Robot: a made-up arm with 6 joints. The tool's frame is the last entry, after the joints.
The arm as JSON. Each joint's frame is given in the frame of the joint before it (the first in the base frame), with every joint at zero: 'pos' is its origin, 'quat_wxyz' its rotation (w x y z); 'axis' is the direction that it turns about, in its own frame. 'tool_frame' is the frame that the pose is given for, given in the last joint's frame.
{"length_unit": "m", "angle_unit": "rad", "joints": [
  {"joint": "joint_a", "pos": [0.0, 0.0, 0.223], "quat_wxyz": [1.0, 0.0, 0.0, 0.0], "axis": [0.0, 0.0, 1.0]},
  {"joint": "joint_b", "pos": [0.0, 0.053, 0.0], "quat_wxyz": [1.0, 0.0, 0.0, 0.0], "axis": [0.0, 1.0, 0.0]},
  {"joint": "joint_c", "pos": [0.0, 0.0, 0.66], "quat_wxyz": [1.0, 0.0, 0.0, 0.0], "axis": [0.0, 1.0, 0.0]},
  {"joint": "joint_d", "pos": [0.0, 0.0, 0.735], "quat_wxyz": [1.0, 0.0, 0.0, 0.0], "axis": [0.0, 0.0, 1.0]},
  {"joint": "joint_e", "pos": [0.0, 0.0, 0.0], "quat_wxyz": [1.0, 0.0, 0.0, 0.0], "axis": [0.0, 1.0, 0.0]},
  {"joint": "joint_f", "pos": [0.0, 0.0, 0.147], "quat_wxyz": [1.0, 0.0, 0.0, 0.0], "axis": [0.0, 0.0, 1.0]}
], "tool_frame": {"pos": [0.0, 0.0, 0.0], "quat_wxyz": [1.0, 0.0, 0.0, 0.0]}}
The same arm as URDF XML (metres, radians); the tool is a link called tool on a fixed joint. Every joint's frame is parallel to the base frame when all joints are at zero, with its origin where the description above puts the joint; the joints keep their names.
<robot name="arm">
<joint name="joint_a" type="continuous"><parent link="base_link"/><child link="link1"/><origin xyz="0 0 0.223"/><axis xyz="0 0 1"/></joint>
<joint name="joint_b" type="continuous"><parent link="link1"/><child link="link2"/><origin xyz="0 0.053 0"/><axis xyz="0 1 0"/></joint>
<joint name="joint_c" type="continuous"><parent link="link2"/><child link="link3"/><origin xyz="0 0 0.66"/><axis xyz="0 1 0"/></joint>
<joint name="joint_d" type="continuous"><parent link="link3"/><child link="link4"/><origin xyz="0 0 0.735"/><axis xyz="0 0 1"/></joint>
<joint name="joint_e" type="continuous"><parent link="link4"/><child link="link5"/><origin xyz="0 0 0"/><axis xyz="0 1 0"/></joint>
<joint name="joint_f" type="continuous"><parent link="link5"/><child link="link6"/><origin xyz="0 0 0.147"/><axis xyz="0 0 1"/></joint>
<joint name="tool_joint" type="fixed"><parent link="link6"/><child link="tool"/><origin xyz="0 0 0"/></joint>
<link name="base_link"/>
<link name="link1"/>
<link name="link2"/>
<link name="link3"/>
<link name="link4"/>
<link name="link5"/>
<link name="link6"/>
<link name="tool"/>
</robot>

